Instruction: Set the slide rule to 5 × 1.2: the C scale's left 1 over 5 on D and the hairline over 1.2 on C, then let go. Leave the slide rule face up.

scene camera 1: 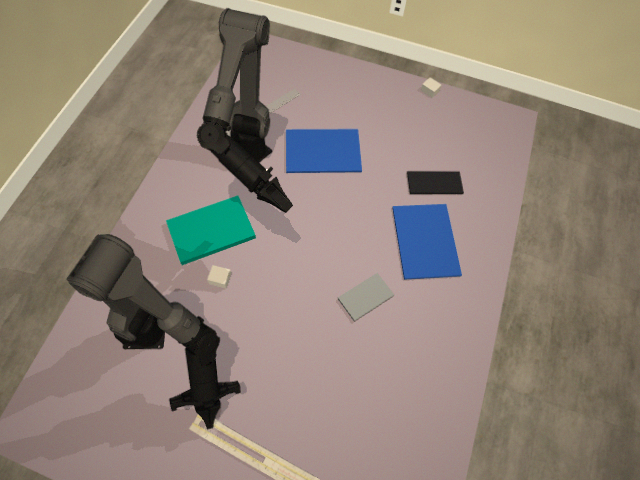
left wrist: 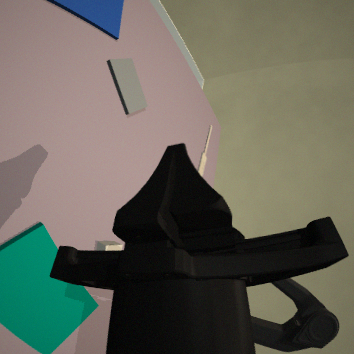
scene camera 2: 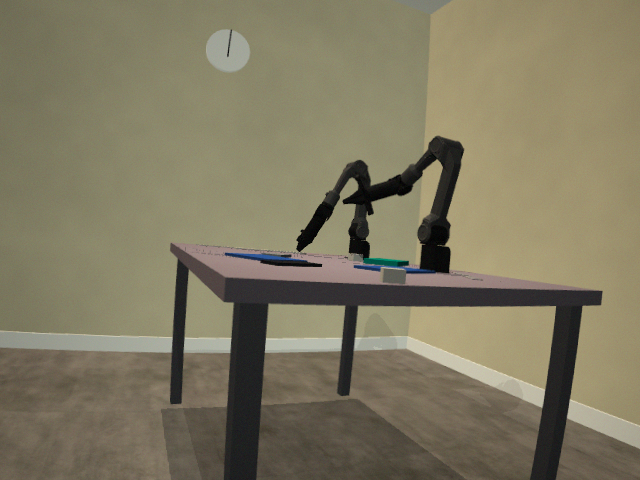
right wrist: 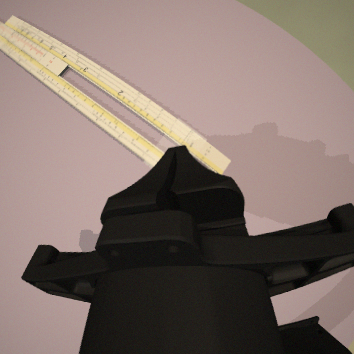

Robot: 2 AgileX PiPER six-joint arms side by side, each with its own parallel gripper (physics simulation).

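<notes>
The slide rule lies with its printed scales up at the bottom of scene camera 1 and the upper left of the right wrist view. Its slide ends near the printed 3 and 4, with an open slot from there toward my right gripper. The clear cursor is near the slot's near end; the hairline reading is too fine to tell. My right gripper is shut and empty, its tips at the rule's near end, hiding part of it. My left gripper is shut and empty, high above the table.
A green slab and a white block lie between the arms. Beyond are a grey slab, two blue slabs, a black slab and another pale block.
</notes>
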